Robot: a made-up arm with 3 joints. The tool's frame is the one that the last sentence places.
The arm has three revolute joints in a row. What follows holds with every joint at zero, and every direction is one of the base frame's.
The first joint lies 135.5 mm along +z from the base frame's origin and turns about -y.
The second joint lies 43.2 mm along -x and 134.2 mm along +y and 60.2 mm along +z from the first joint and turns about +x.
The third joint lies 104.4 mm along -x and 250 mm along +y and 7.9 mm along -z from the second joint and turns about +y.
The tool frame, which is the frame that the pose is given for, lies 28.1 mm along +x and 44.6 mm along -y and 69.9 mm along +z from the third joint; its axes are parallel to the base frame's.
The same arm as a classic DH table. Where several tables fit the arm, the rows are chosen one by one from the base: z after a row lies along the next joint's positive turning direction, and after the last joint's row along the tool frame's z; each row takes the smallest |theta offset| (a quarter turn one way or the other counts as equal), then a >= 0, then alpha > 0; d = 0 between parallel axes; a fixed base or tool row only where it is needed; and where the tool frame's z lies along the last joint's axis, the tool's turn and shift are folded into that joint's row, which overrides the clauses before.
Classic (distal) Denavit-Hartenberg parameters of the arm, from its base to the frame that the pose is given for. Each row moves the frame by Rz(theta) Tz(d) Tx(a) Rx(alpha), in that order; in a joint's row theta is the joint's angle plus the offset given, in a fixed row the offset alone. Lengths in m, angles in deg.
base (fixed): theta offset 0; d 0.1355; a 0; alpha 90
joint 1: theta offset 90; d -0.1342; a 0.0602; alpha 90
joint 2: theta offset 0; d -0.1476; a -0.0079; alpha 90
joint 3: theta offset 90; d 0.2054; a 0.0281; alpha 90
tool (fixed): theta offset 0; d 0.0699; a 0; alpha 0

